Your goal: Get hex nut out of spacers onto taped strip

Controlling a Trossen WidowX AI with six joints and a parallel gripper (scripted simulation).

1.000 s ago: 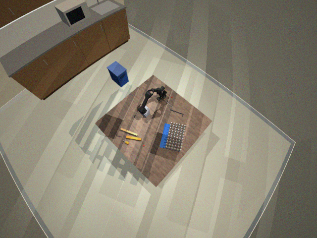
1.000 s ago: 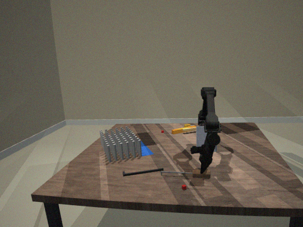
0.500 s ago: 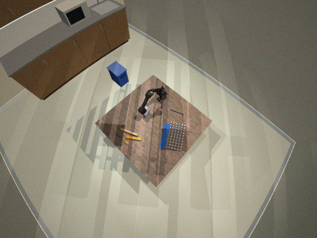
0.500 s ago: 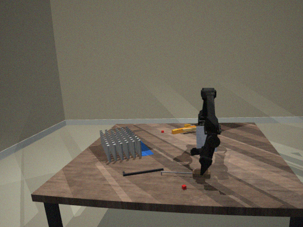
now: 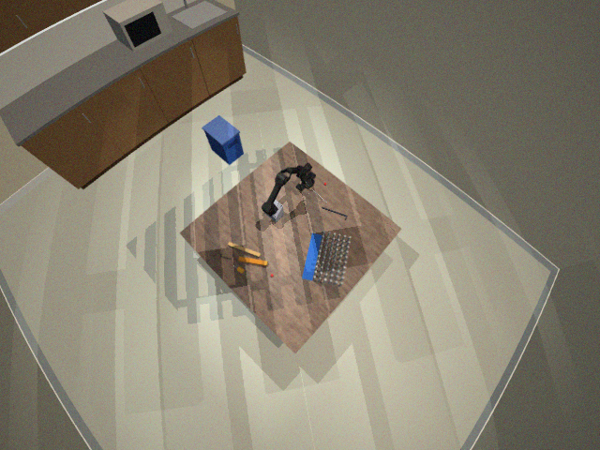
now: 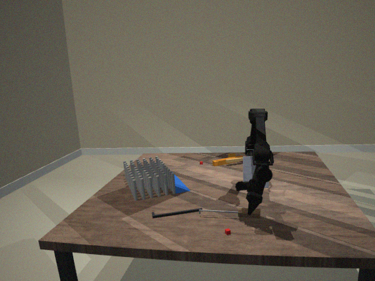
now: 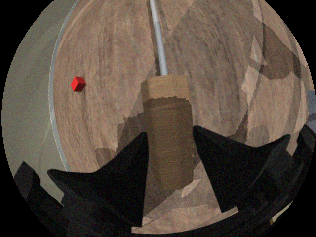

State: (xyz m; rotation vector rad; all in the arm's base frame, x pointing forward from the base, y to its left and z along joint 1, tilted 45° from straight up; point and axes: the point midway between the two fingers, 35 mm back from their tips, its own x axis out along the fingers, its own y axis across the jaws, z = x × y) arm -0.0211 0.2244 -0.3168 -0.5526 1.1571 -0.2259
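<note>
Now: the blue taped strip 48 cm ahead of my gripper tip, 38 cm to the right of it and 2 cm below it. Also, from my gripper tip: pick tool: 11 cm ahead, 1 cm to the left.
</note>
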